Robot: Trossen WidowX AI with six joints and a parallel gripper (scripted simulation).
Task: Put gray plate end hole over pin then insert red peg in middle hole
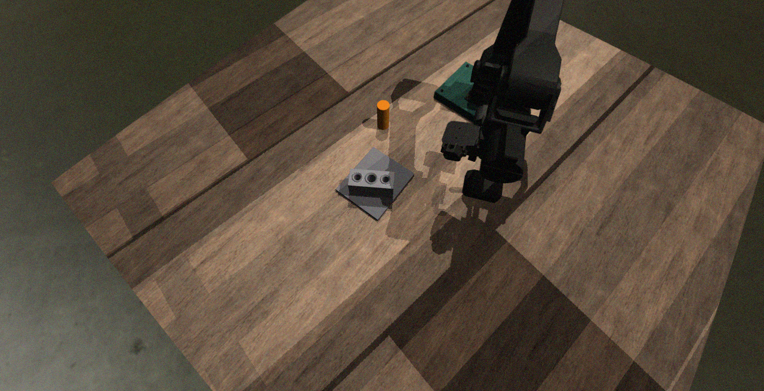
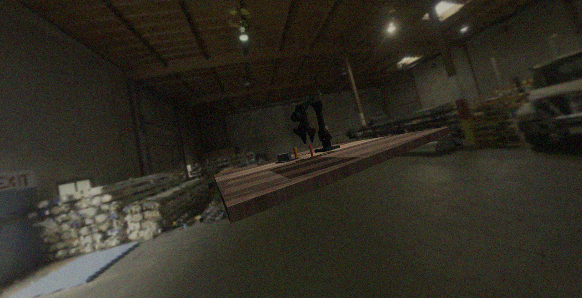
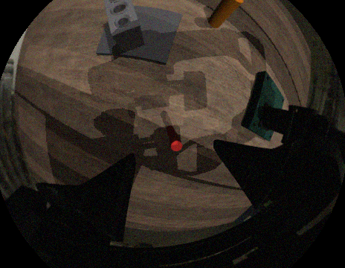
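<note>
Right now my gripper tip is 5 cm above the red peg. Round my gripper tip: gray base: 10 cm ahead, 16 cm to the right, 8 cm below; then gray plate: 12 cm ahead, 17 cm to the right, 5 cm below; then orange cylinder: 4 cm behind, 26 cm to the right, 5 cm below.
</note>
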